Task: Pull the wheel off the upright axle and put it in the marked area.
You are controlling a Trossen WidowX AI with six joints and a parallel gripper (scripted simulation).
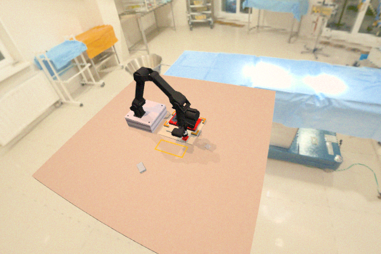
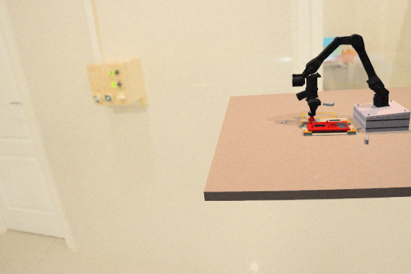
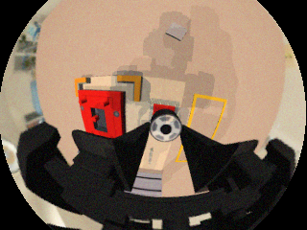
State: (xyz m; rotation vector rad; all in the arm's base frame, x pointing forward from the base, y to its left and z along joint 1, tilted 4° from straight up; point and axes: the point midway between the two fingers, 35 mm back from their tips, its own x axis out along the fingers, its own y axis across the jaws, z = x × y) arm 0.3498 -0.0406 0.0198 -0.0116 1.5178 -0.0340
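My gripper tip is now right at the grey wheel.
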